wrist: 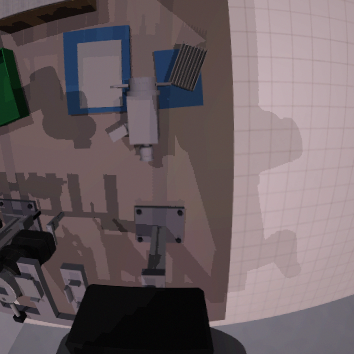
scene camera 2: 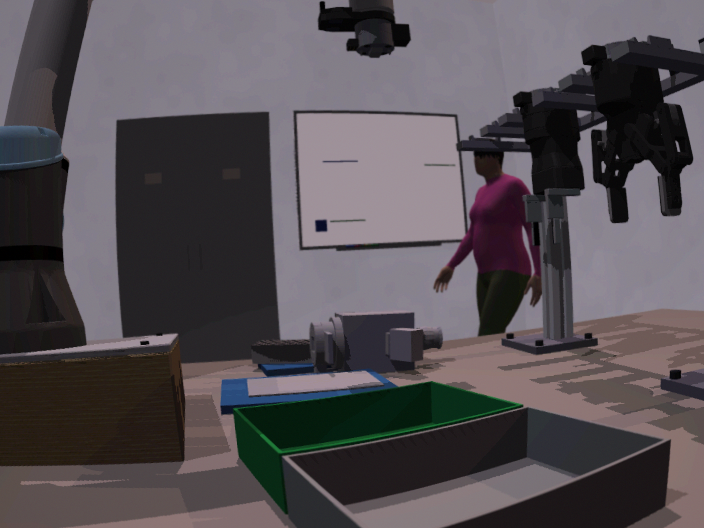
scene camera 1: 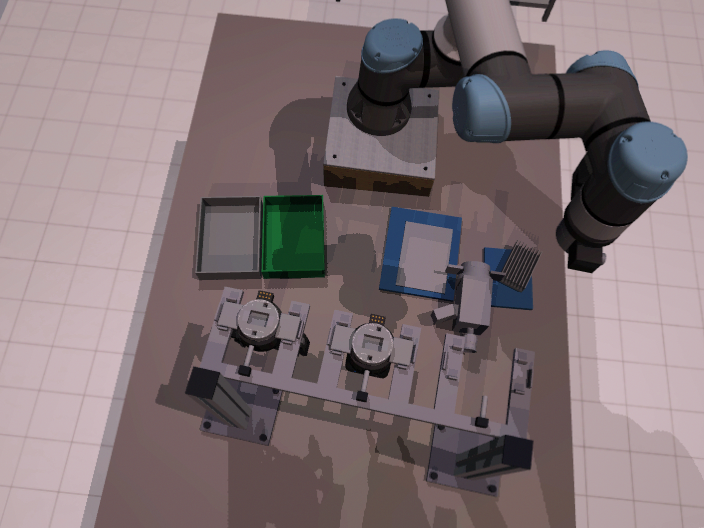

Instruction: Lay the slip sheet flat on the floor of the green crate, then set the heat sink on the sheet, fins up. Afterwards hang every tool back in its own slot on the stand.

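Seen in the pictures: hand, tool point: (scene camera 2: 375, 49); arm's base, link origin: (scene camera 2: 19, 349) (scene camera 1: 378, 109).
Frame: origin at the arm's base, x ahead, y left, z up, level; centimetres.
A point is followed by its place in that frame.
Note:
The white slip sheet (scene camera 1: 426, 255) {x 32.6, y 14.8, z -7.6 cm} (scene camera 2: 312, 384) {x 32.8, y 13.0, z -7.6 cm} (wrist: 99, 75) {x 33.3, y 14.5, z -7.6 cm} lies flat on the larger blue base (scene camera 1: 392, 244) {x 30.8, y 6.9, z -7.8 cm} (wrist: 71, 75) {x 32.2, y 7.2, z -7.8 cm}. The heat sink (scene camera 1: 520, 267) {x 32.9, y 36.0, z -7.3 cm} (scene camera 2: 281, 352) {x 31.7, y 32.8, z -6.1 cm} (wrist: 188, 66) {x 33.0, y 35.8, z -7.2 cm}, fins up, sits skewed over the smaller blue base (scene camera 1: 511, 299) {x 40.6, y 34.2, z -7.8 cm} (wrist: 190, 100) {x 41.0, y 36.0, z -7.8 cm}. The green crate (scene camera 1: 293, 196) {x 23.2, y -16.9, z -4.7 cm} (scene camera 2: 264, 471) {x 23.3, y -19.3, z -7.2 cm} shows a bare floor. The grey vacuum tool (scene camera 1: 473, 298) {x 44.2, y 24.3, z -0.3 cm} (scene camera 2: 375, 341) {x 43.6, y 21.8, z -4.1 cm} (wrist: 143, 120) {x 44.6, y 25.2, z -0.4 cm} lies on its side on the table, its coupling end close to the heat sink. The arm's flange (scene camera 2: 373, 50) {x 48.3, y 28.5, z 41.2 cm} is bare, high up. The 50 mm gripper (scene camera 2: 551, 147) and open 85 mm gripper (scene camera 2: 642, 159) hang on the stand.
The stand (scene camera 1: 318, 391) {x 71.6, y -3.6, z 25.4 cm} spans the front; its right slot is empty, with the vacuum tool on the table behind it. A grey crate (scene camera 1: 230, 198) {x 25.5, y -31.1, z -4.9 cm} (scene camera 2: 597, 483) {x 38.2, y -35.9, z -5.2 cm} adjoins the green crate's left side. The robot's mounting block (scene camera 1: 381, 153) {x 12.2, y 1.9, z 0.2 cm} stands at the back. A person (scene camera 2: 500, 227) is in the background.

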